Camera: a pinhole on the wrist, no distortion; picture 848 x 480 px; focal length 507.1 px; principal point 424.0 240.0 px. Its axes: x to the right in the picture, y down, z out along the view. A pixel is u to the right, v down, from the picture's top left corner.
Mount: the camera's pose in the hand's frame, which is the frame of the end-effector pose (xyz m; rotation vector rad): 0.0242 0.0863 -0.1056 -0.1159 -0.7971 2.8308
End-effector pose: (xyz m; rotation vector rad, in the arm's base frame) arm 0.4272 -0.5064 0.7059 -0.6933 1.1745 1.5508
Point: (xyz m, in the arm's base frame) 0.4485 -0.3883 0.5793
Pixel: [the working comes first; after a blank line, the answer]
In the camera's frame: -0.1567 0.0127 0.2063

38.9 271.2
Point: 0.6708 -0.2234 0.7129
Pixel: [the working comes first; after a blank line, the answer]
In the camera's frame: -0.0765 0.0508 0.5005

346.5 291.5
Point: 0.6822 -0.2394 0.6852
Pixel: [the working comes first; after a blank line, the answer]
In the camera's frame: -0.0945 0.0772 0.4891

326.0 320.1
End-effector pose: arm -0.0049 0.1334 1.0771 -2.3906 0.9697 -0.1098
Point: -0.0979 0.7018 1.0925
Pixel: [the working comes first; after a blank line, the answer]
In the camera's frame: 0.3767 0.2162 0.5297

784.6 446.9
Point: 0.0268 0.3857 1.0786
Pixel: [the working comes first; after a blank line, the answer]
In the camera's frame: 0.1063 0.1211 0.3466

579.6 417.2
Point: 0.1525 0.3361 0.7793
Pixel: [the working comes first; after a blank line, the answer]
In the camera's frame: -0.0365 -0.1341 0.4960

386.7 102.9
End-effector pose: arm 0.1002 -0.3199 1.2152 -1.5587 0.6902 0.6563
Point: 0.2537 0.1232 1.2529
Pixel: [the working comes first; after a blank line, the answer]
In the camera's frame: -0.0895 -0.0705 0.5890

346.9 179.3
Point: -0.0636 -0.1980 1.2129
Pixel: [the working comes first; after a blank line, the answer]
In the camera's frame: 0.1354 -0.1219 0.1988

outside the picture
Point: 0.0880 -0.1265 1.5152
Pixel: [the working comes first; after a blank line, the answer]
In the camera's frame: 0.1954 0.1439 0.4116

664.8 417.2
